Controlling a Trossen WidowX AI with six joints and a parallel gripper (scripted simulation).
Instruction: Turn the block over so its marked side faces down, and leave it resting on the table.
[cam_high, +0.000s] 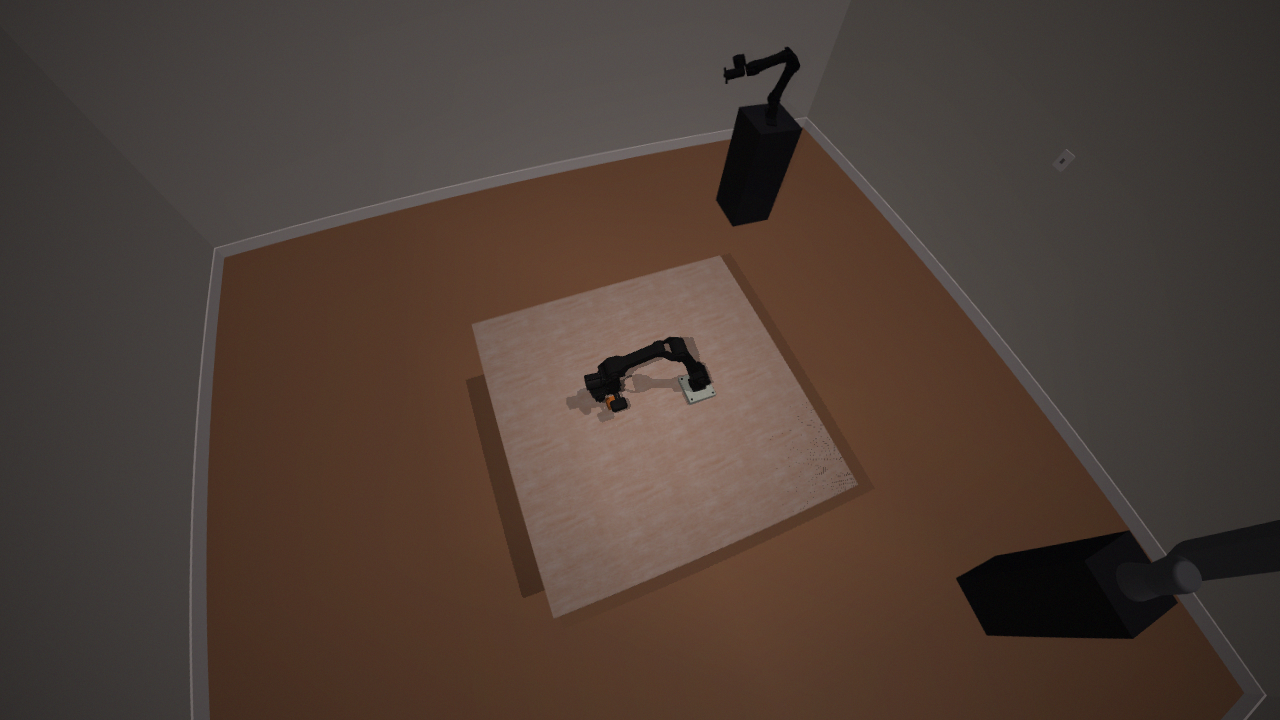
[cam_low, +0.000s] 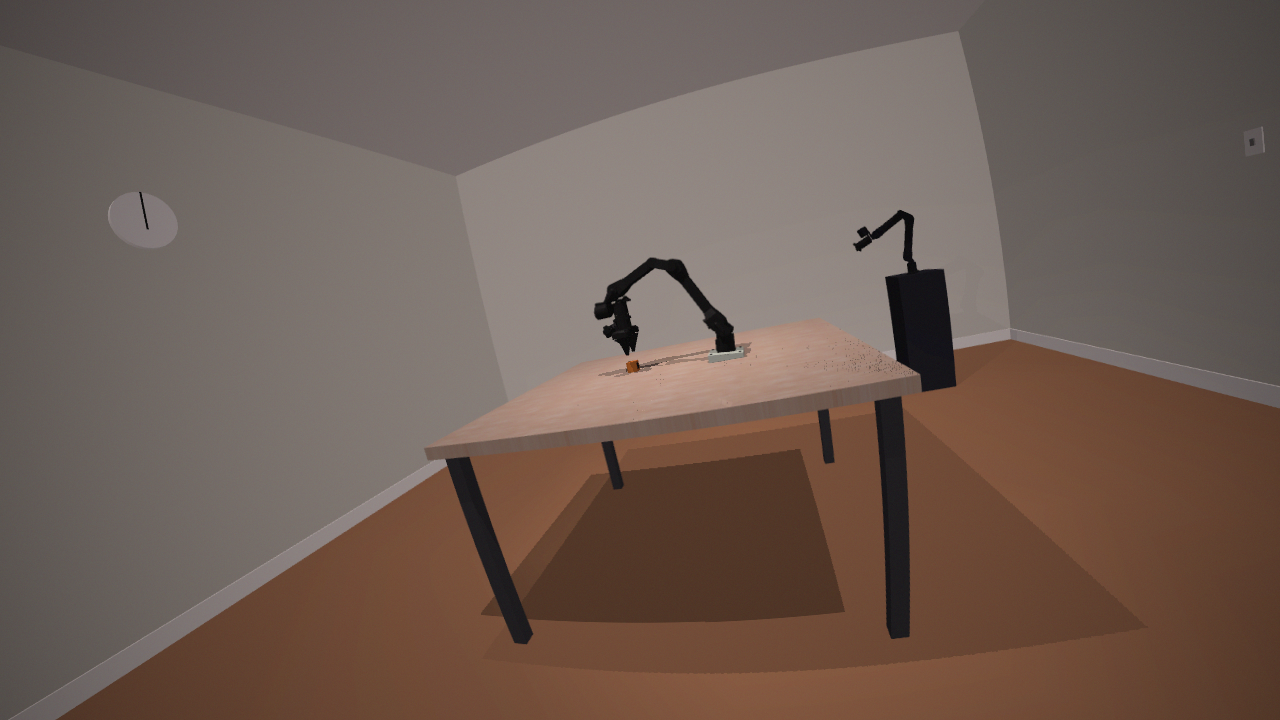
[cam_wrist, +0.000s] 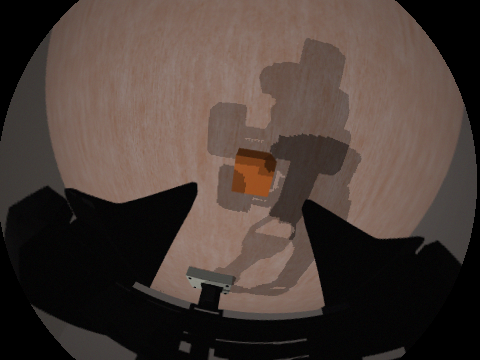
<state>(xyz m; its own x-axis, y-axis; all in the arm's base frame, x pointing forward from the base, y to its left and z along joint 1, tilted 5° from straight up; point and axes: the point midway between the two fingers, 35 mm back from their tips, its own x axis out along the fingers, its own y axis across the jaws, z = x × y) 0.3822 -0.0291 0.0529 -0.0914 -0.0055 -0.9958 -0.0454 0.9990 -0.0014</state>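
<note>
Right now the orange block is 1 cm behind my gripper tip and 5 cm below it.
</note>
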